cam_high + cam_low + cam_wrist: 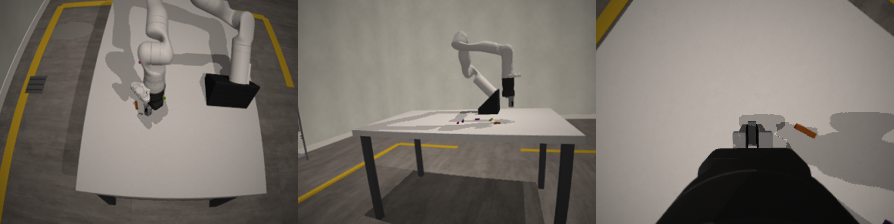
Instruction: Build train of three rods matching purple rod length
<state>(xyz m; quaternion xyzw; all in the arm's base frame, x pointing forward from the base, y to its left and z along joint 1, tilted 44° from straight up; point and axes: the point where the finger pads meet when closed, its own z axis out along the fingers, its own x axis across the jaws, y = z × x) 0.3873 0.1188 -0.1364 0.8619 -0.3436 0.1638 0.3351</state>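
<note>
The small blue rod lies 5 cm behind my hand, 23 cm to the right of it and 11 cm below it. The rest, counted from my hand: lime rod (4 cm behind, 14 cm to the right, 11 cm below); then grey rod (1 cm below); then orange rod (6 cm ahead, 8 cm to the right, 11 cm below).
</note>
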